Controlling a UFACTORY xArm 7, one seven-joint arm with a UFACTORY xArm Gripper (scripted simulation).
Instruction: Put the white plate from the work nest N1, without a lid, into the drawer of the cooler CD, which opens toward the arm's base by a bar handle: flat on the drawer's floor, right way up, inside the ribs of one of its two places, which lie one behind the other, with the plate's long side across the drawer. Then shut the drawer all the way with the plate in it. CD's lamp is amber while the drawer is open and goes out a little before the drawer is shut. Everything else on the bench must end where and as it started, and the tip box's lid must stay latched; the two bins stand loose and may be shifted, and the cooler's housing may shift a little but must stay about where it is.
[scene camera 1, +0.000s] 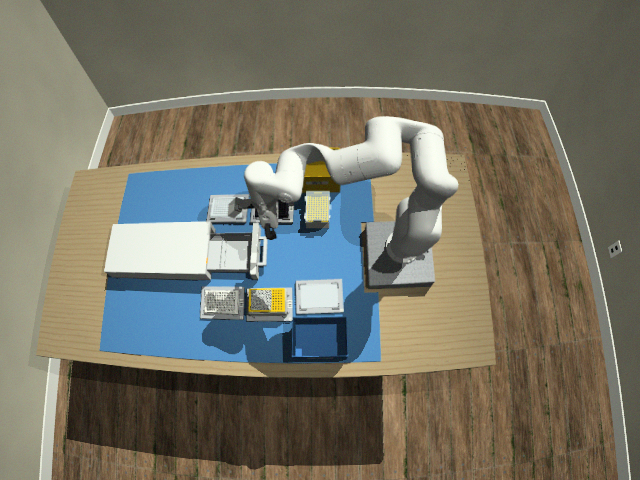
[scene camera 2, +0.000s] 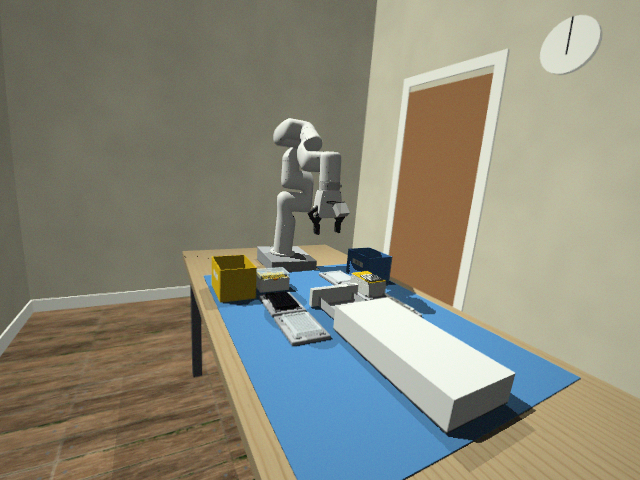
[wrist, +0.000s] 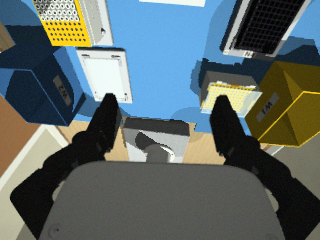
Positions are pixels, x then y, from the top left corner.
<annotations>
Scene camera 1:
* my gripper: 271, 224
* cooler CD: 176, 250
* white plate: 211, 307
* blue bin: 316, 337
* yellow bin: 317, 178
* white lid: 312, 295
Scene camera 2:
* my gripper: 327, 233
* cooler CD: 453, 384
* blue bin: 371, 260
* yellow bin: 236, 280
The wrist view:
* my gripper: 165, 105
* white lid: 105, 73
</annotations>
